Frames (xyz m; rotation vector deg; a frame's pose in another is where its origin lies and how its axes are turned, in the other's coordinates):
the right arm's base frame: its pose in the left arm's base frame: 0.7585 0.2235 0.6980 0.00 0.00 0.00
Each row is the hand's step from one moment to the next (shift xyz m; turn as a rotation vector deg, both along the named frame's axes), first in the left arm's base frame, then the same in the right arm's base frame.
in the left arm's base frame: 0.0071 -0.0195 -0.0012 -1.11 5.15 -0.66
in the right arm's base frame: 0.0071 -0.0195 -0.0012 -1.11 5.15 -0.66
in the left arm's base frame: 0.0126 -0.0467 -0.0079 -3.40 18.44 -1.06
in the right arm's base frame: 0.0126 -0.0467 -0.0079 -3.40 18.44 -1.06
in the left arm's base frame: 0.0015 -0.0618 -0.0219 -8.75 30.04 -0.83
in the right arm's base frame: 0.0015 -0.0618 -0.0219 -8.75 30.04 -0.83
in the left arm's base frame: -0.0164 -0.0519 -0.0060 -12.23 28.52 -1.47
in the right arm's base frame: -0.0164 -0.0519 -0.0060 -12.23 28.52 -1.47
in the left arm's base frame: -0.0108 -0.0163 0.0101 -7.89 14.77 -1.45
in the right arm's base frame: -0.0108 -0.0163 0.0101 -7.89 14.77 -1.45
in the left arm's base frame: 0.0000 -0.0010 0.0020 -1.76 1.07 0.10
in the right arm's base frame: 0.0000 -0.0010 0.0020 -1.76 1.07 0.10
